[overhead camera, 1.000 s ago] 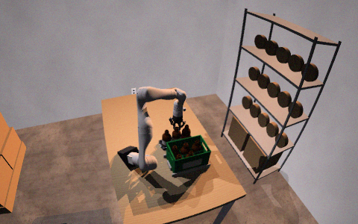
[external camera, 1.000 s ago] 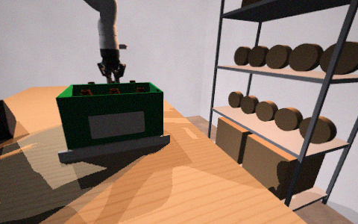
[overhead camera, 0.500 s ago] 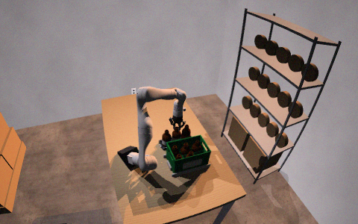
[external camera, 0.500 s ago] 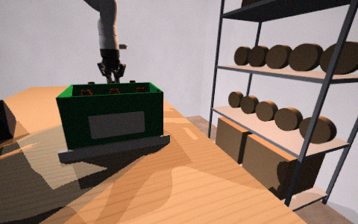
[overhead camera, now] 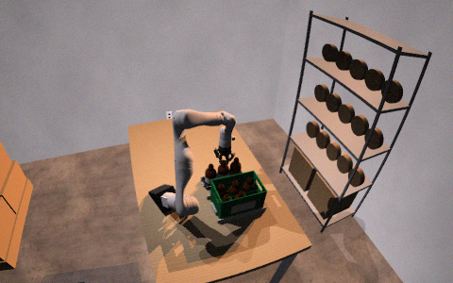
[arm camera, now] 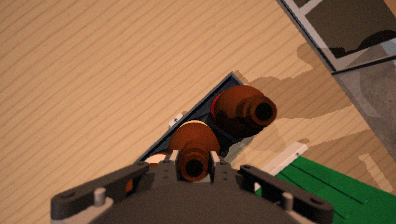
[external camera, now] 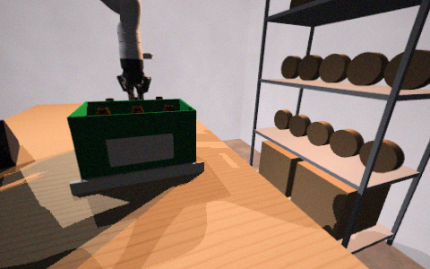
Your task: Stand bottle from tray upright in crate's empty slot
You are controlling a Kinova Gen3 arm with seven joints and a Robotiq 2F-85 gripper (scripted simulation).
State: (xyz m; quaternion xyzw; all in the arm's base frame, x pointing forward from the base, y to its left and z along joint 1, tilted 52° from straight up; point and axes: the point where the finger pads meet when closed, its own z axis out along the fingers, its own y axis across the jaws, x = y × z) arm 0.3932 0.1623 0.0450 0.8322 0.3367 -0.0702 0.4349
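The brown bottle lies 70 mm below my hand. From my hand the other things lie so: green crate 230 mm to the right, 70 mm below, 40 mm behind; dark tray 140 mm below.
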